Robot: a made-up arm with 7 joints. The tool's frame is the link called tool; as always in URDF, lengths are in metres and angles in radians. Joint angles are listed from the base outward. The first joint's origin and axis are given. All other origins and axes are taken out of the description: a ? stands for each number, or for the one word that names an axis. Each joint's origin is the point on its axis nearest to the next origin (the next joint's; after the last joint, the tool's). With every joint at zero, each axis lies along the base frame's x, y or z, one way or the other. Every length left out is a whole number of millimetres.
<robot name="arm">
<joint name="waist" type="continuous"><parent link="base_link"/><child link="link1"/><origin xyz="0 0 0.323" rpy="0 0 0"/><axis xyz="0 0 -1"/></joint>
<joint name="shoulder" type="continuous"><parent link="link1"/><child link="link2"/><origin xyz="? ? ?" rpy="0 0 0"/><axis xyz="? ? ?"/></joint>
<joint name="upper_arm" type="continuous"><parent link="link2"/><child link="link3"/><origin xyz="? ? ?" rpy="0 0 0"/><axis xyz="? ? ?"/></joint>
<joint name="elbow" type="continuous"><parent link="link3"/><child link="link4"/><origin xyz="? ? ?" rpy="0 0 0"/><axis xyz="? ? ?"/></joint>
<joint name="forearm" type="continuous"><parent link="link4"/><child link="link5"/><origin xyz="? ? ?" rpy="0 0 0"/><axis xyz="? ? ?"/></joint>
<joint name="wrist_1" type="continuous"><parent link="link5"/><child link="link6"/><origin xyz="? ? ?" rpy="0 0 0"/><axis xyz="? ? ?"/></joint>
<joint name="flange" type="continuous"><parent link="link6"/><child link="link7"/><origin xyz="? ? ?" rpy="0 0 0"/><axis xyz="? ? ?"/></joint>
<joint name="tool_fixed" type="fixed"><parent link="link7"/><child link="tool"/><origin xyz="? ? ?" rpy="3.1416 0 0"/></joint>
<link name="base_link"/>
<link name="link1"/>
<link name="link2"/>
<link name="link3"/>
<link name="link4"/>
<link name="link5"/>
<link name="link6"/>
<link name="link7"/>
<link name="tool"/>
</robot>
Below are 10 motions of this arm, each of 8 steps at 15 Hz.
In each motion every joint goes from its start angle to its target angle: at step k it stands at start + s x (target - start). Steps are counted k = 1, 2, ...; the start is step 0. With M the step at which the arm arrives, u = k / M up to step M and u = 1 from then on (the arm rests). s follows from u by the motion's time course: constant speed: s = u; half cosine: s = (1 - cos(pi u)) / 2; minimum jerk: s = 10 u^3 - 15 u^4 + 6 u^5.
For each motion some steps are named. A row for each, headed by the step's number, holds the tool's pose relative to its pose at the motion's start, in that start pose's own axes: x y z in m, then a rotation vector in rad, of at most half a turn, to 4 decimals.
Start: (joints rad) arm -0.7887 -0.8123 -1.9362 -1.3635 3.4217 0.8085 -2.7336
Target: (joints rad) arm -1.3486 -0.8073 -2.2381 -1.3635 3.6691 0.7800 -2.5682
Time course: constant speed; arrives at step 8
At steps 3, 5, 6, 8:
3: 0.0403 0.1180 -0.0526 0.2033 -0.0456 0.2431
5: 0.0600 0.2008 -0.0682 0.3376 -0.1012 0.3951
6: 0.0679 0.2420 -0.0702 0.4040 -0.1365 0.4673
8: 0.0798 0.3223 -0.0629 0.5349 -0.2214 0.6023

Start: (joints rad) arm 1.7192 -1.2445 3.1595 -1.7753 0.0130 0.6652 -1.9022
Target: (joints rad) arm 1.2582 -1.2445 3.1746 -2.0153 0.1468 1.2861 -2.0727
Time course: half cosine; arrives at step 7
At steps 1, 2, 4, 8:
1: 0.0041 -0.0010 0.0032 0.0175 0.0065 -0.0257
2: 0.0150 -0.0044 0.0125 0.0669 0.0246 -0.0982
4: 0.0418 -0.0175 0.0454 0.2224 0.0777 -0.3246
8: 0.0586 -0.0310 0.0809 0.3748 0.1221 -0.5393

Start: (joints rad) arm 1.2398 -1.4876 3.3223 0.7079 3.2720 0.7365 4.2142
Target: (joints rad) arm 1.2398 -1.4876 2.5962 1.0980 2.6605 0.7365 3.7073
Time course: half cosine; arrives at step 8
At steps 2, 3, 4, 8:
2: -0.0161 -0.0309 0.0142 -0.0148 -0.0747 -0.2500
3: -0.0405 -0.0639 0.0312 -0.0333 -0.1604 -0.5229
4: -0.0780 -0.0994 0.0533 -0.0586 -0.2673 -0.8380
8: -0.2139 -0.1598 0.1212 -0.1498 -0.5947 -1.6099

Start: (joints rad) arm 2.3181 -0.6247 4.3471 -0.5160 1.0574 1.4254 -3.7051
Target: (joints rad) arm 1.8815 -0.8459 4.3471 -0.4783 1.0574 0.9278 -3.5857
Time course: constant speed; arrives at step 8
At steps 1, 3, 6, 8:
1: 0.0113 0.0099 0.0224 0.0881 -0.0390 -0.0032
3: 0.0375 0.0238 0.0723 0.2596 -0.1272 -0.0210
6: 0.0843 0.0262 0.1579 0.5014 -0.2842 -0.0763
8: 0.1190 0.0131 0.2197 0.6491 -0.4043 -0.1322

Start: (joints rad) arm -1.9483 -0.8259 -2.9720 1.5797 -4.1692 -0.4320 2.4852
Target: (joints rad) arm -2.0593 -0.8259 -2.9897 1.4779 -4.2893 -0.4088 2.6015
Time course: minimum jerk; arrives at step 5
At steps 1, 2, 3, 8:
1: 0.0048 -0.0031 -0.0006 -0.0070 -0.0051 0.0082
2: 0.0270 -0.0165 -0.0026 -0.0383 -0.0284 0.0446
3: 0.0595 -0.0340 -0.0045 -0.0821 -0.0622 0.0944
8: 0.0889 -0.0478 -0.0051 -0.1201 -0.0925 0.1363

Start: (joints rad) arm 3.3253 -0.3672 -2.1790 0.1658 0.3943 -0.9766 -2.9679
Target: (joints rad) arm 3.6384 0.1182 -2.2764 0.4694 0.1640 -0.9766 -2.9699
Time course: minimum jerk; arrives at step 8
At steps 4, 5, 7, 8:
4: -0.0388 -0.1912 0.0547 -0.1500 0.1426 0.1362
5: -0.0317 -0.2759 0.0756 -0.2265 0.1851 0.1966
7: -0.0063 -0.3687 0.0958 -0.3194 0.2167 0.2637
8: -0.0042 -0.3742 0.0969 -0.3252 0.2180 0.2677

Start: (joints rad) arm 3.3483 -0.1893 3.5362 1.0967 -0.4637 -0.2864 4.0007
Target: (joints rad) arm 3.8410 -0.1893 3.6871 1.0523 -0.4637 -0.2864 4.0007
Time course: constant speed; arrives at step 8
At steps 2, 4, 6, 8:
2: -0.0301 -0.0790 -0.0058 -0.1260 0.0406 0.0900
4: -0.0534 -0.1596 -0.0005 -0.2507 0.0814 0.1818
6: -0.0691 -0.2399 0.0153 -0.3738 0.1226 0.2753
8: -0.0770 -0.3181 0.0411 -0.4953 0.1642 0.3706

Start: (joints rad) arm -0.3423 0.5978 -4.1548 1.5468 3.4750 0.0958 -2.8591
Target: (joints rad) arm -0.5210 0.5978 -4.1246 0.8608 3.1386 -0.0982 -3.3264
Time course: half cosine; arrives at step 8
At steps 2, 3, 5, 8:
2: -0.0495 0.0295 0.0034 0.0432 0.0760 -0.1250
3: -0.1034 0.0628 0.0144 0.0782 0.1661 -0.2657
5: -0.2216 0.1420 0.0696 0.1043 0.3988 -0.6003
8: -0.3018 0.2048 0.1418 0.0651 0.6012 -0.8633

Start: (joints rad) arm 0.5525 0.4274 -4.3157 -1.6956 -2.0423 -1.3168 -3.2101
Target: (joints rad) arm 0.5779 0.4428 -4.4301 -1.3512 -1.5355 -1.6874 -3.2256
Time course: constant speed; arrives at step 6
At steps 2, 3, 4, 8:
2: 0.0321 -0.0212 -0.0270 0.1571 -0.1849 0.1208
3: 0.0485 -0.0310 -0.0376 0.2391 -0.2699 0.1793
4: 0.0649 -0.0403 -0.0463 0.3234 -0.3493 0.2363
8: 0.0969 -0.0585 -0.0584 0.4988 -0.4891 0.3454

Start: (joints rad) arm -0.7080 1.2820 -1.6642 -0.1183 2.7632 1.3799 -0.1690
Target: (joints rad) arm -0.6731 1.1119 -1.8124 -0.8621 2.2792 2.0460 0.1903
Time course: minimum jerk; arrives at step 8
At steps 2, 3, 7, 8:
2: 0.0163 0.0215 -0.0249 -0.0382 -0.1425 -0.0179
3: 0.0481 0.0531 -0.0607 -0.1240 -0.3716 -0.0445
7: 0.2053 0.1360 -0.1361 -0.7566 -1.1541 -0.1379
8: 0.2088 0.1372 -0.1366 -0.7757 -1.1675 -0.1401

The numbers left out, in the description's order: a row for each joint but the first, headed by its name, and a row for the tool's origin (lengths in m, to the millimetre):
shoulder: xyz 0 -0.013 0, axis 0 1 0
upper_arm: xyz 0 0 0.387, axis 0 0 -1
elbow: xyz 0 -0.013 0, axis 0 1 0
forearm: xyz 0 0 0.425, axis 0 0 -1
wrist_1: xyz 0 -0.001 0, axis 0 1 0
flange: xyz 0 0 0.101, axis 0 0 -1
tool: xyz 0 0 0

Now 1 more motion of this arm.
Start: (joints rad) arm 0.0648 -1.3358 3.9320 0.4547 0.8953 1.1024 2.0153
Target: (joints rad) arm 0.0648 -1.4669 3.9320 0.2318 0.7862 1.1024 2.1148
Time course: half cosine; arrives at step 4
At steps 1, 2, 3, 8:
1: -0.0002 0.0100 0.0083 0.0221 -0.0041 0.0037
2: -0.0019 0.0334 0.0292 0.0771 -0.0138 0.0136
3: -0.0052 0.0556 0.0515 0.1343 -0.0231 0.0247
8: -0.0070 0.0645 0.0610 0.1587 -0.0268 0.0297

